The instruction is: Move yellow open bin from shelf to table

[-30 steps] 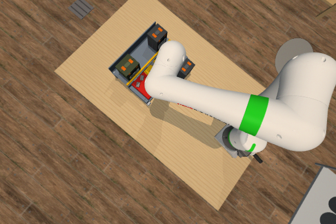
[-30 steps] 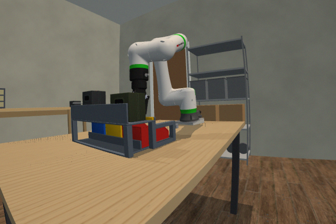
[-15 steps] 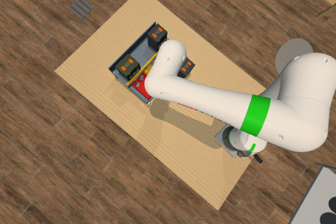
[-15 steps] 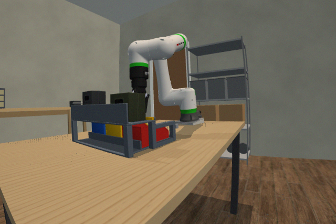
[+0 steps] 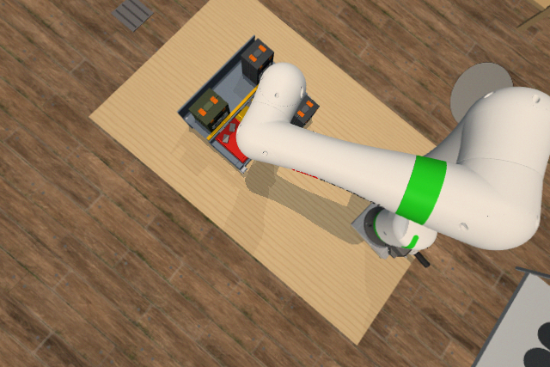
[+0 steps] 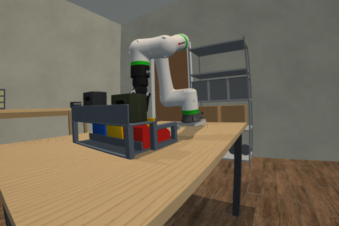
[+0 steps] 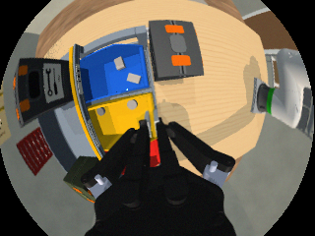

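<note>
Right now my hand is 8 cm short of the yellow open bin, 2 cm above it and 1 cm to the right of it. The rest, counted from my hand: red bin (12 cm to the left, 6 cm ahead, 4 cm below); then blue bin (10 cm to the right, 10 cm ahead, 4 cm below); then olive box (16 cm ahead, 14 cm to the left, 6 cm above).
</note>
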